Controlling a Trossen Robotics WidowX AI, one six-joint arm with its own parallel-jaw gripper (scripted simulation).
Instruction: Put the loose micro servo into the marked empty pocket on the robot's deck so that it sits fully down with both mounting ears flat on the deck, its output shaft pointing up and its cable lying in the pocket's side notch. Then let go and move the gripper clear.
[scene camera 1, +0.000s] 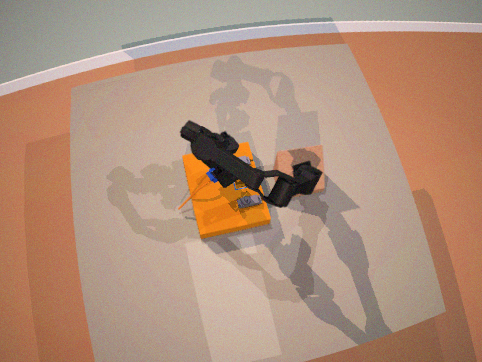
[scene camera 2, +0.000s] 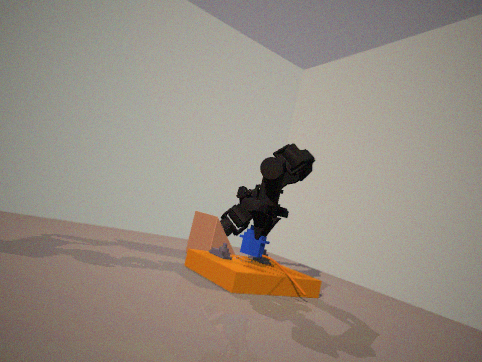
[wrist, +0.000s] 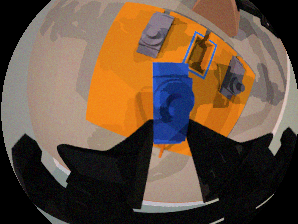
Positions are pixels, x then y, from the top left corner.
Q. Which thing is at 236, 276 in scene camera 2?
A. An orange deck.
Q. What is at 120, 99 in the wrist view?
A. An orange deck.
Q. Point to my gripper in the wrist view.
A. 169, 123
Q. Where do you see an orange deck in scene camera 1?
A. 216, 209
